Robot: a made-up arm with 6 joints.
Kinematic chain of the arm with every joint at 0, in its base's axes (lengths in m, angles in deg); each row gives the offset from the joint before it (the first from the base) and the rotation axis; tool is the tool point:
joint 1: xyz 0 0 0.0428 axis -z
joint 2: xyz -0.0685 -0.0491 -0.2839 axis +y
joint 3: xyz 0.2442 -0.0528 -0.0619 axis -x
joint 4: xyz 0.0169 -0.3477 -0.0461 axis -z
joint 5: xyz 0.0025 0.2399 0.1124 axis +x
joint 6: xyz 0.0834 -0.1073 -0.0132 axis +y
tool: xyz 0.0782 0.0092 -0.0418
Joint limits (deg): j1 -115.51..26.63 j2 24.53..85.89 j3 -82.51..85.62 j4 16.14..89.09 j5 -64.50..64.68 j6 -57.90..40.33
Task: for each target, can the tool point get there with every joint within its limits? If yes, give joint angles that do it. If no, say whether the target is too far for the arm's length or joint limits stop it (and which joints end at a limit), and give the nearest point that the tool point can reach.
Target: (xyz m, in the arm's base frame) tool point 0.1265 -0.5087 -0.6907
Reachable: yes | joints 0.67 46.30 -27.54 55.05 -43.82 -1.13
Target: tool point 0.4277 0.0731 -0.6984
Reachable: yes | joints -55.96 78.01 66.47 66.90 43.27 26.67
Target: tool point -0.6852 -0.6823 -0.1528
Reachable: no: joint limits stop it (at a limit: joint 2, joint 4) | nearest point -0.4494 -0.4475 -0.6365 | short by 0.587 m
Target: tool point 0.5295 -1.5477 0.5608
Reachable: no: too far | nearest point 0.2641 -0.6227 -0.1137 | short by 1.175 m
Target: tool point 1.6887 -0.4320 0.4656
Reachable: no: too far | nearest point 0.6572 -0.1681 -0.1154 | short by 1.213 m
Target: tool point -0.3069 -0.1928 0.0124
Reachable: no: joint limits stop it (at a limit: joint 1, joint 2, joint 4, joint 6) | nearest point 0.1632 -0.5367 -0.1255 | short by 0.599 m
